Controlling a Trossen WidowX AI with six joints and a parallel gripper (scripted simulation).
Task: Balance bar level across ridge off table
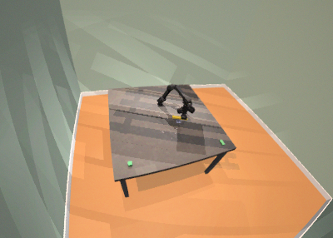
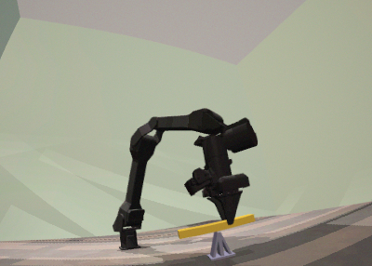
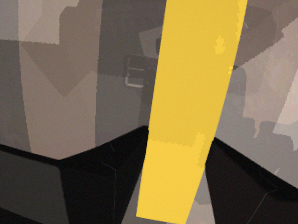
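Right now the yellow bar is 10 mm behind my gripper tip and 20 mm to the right of it. The rest, counted from my gripper tip: small grey ridge stand: 10 mm behind, 20 mm to the right, 40 mm below.
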